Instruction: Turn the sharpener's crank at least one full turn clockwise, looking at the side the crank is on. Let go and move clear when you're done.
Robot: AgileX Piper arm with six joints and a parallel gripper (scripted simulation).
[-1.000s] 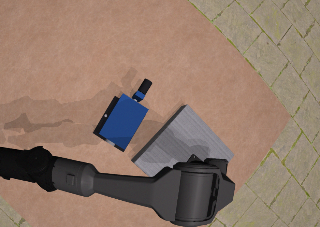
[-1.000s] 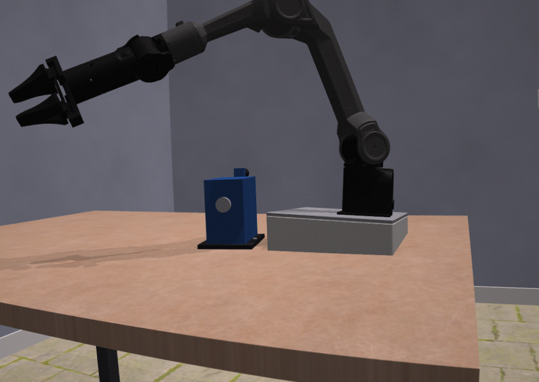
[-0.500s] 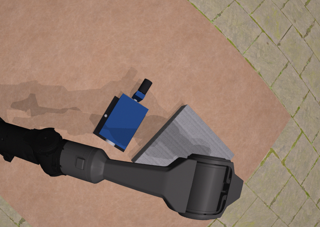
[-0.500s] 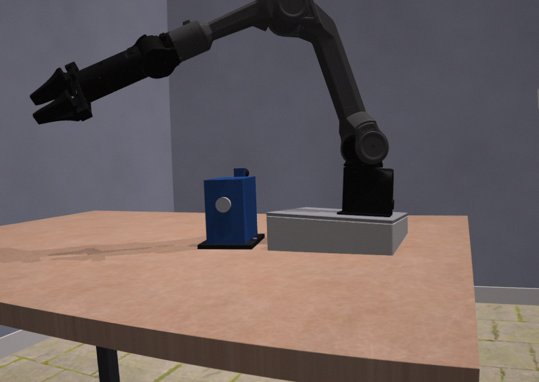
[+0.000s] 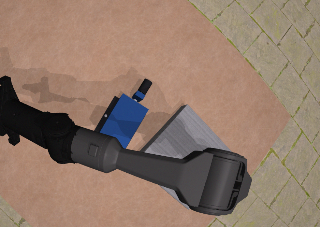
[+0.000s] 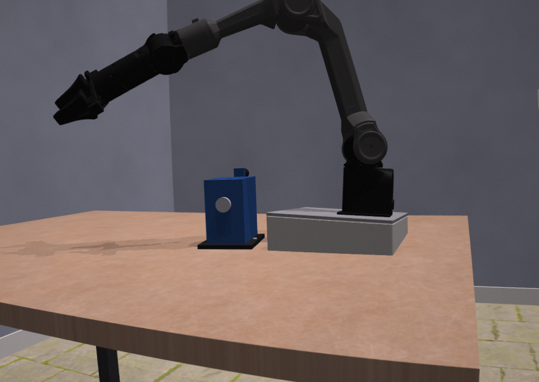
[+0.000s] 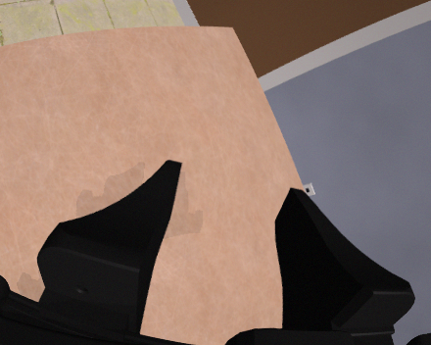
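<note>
The black crank handle is 27 cm to the right of my hand, 25 cm behind it and 13 cm below it. Round my hand: crank 27 cm to the right, 25 cm behind, 14 cm below.
</note>
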